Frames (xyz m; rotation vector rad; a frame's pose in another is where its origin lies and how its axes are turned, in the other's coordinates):
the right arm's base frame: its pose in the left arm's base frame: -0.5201 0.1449 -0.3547 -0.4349 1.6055 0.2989
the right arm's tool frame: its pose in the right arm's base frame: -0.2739 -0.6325 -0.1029 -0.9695 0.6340 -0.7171
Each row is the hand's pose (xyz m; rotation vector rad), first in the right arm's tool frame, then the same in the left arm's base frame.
Working: the right arm's tool frame: its pose in the left arm's base frame: -0.3156 -0.4374 -0.0311 -1.9487 1.6843 0.3912

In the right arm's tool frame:
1: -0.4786 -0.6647 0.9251 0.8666 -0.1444 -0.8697
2: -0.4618 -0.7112 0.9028 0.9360 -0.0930 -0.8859
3: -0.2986 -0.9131 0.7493 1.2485 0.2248 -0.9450
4: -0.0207 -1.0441 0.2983 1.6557 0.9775 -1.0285
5: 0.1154 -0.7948 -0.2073 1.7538 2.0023 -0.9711
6: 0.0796 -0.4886 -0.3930 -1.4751 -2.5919 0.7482
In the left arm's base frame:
1: 0.3591 0.5315 -0.3954 -1.6726 0.5885 -0.4489
2: 0.4048 0.5090 -0.3768 -1.6405 0.5805 -0.5405
3: 0.6127 0.3050 -0.2986 -1.4852 0.5589 -1.0092
4: 0.7360 -0.1666 -0.0532 -1.1858 0.4743 -1.8800
5: 0.4558 -0.5836 0.2365 -0.7732 0.3705 -2.8229
6: 0.1279 -0.6838 0.3459 0.3511 -0.2765 2.7988

